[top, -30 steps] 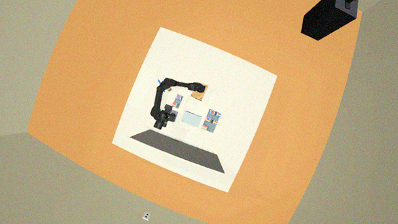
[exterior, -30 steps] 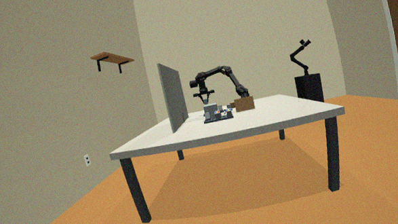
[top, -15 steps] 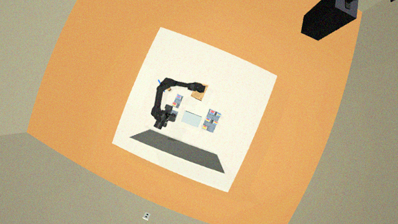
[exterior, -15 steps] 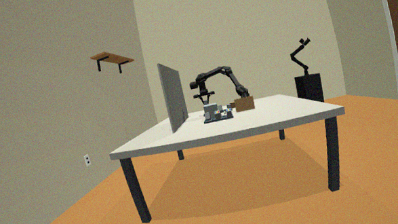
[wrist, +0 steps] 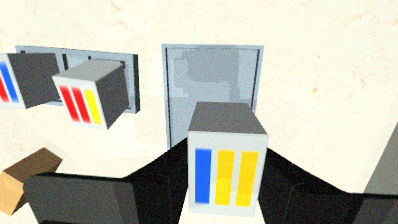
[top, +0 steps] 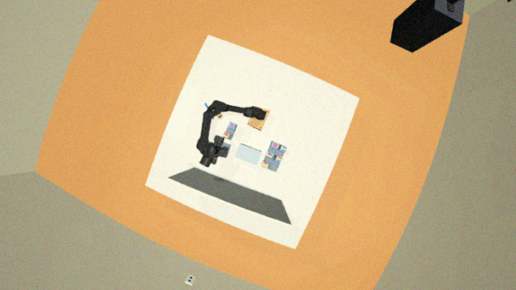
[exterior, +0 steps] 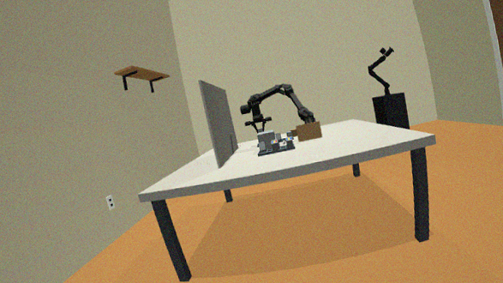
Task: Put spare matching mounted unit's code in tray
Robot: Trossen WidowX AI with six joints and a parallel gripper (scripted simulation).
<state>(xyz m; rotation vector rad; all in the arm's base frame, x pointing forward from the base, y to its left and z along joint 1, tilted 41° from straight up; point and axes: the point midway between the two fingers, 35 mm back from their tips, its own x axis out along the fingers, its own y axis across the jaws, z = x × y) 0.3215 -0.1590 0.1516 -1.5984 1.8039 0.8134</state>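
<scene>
Now: the pale blue-grey tray 10 mm behind my gripper tip and 80 mm below it. Also, from my gripper tip: brown box (250 mm behind, 100 mm to the right, 60 mm below); tall grey panel (220 mm ahead, 200 mm to the left, 140 mm above); grey spare block (20 mm above).
</scene>
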